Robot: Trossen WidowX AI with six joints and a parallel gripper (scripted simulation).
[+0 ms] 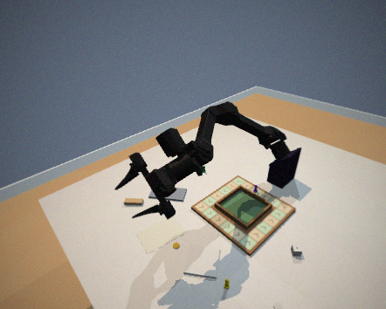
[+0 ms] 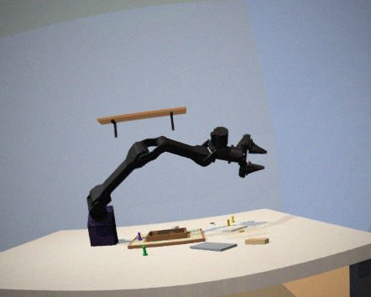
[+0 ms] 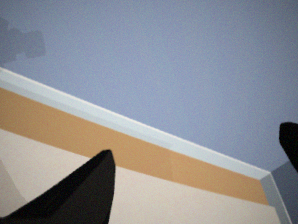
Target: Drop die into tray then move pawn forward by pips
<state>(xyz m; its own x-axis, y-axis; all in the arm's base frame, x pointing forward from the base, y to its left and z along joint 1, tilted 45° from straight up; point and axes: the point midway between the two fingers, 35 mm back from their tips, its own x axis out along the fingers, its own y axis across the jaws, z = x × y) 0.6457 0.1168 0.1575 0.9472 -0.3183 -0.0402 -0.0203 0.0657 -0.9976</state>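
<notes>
My gripper tip is now 40 cm past the grey die, 29 cm to the right of it and 25 cm above it. From my gripper tip the other things lie so: grey plate 26 cm below, 25 cm behind, 22 cm to the right; then green dice tray 42 cm behind, 26 cm below, 5 cm to the left; then wooden block 26 cm to the right, 26 cm below, 11 cm behind.
</notes>
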